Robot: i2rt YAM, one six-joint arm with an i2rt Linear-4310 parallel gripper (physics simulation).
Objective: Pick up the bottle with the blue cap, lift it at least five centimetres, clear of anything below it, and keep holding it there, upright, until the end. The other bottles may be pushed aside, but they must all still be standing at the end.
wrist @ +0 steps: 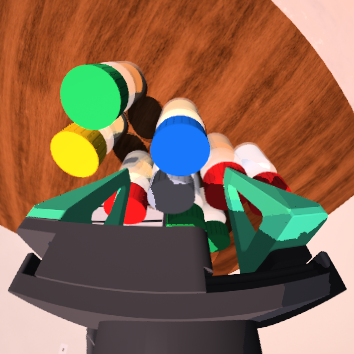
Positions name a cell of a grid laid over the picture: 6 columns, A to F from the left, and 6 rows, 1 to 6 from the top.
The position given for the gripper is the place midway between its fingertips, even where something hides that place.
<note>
In view: the gripper (C3), a yellow-capped bottle (B3), a green-capped bottle (B2), a red-capped bottle (D3), a red-capped bottle (C3) and a green-capped bottle (D5).
</note>
